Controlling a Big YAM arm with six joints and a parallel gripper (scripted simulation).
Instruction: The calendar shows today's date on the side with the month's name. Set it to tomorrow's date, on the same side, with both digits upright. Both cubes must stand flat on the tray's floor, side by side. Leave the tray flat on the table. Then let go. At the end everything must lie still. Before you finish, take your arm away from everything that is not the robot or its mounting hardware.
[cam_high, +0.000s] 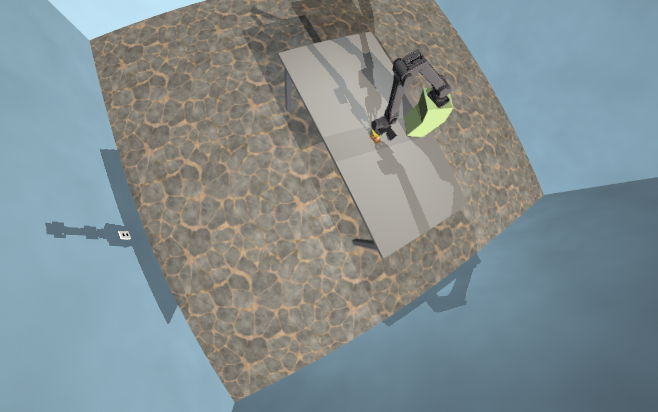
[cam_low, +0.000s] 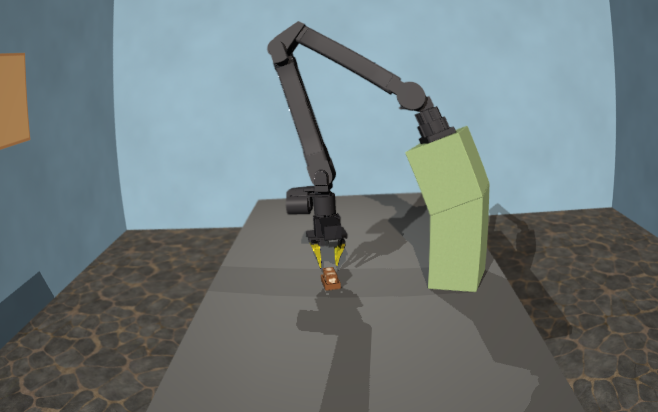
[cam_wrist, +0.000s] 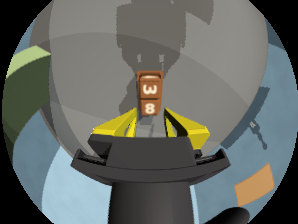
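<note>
Now: hand 30 mm above the brown number cube. Round my hand: calendar tray: 50 mm below, 20 mm to the left.
</note>
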